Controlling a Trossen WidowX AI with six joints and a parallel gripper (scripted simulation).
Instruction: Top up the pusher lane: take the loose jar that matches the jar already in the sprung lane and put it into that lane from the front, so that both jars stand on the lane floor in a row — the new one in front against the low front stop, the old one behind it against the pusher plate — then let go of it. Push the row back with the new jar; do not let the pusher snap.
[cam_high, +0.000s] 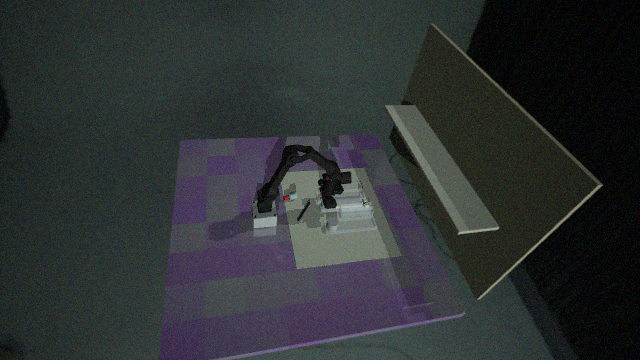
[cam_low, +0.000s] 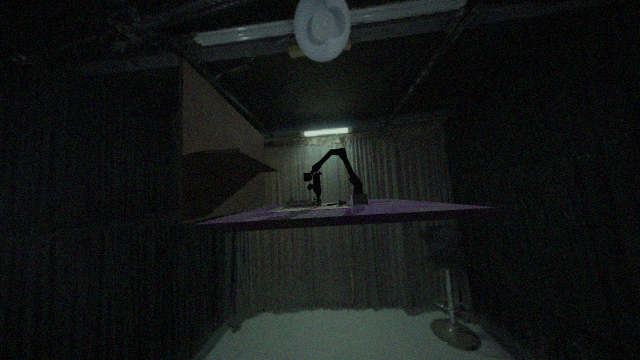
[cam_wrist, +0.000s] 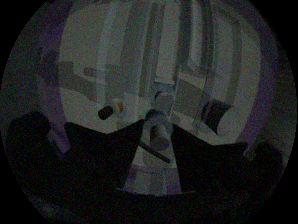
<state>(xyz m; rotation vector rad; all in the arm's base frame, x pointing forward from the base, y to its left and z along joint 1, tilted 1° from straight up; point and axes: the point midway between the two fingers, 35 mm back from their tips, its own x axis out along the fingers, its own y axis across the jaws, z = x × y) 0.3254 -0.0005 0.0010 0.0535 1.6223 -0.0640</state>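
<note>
My gripper tip is now 70 mm short of the cream mat, 20 mm to the left of it and 50 mm above it. From my gripper tip the other things lie so: shelf (510 mm ahead, 50 mm to the right, 320 mm above); then pale pusher-lane fixture (150 mm ahead, 40 mm to the right, 30 mm below); then black stick (110 mm behind, 40 mm below).
</note>
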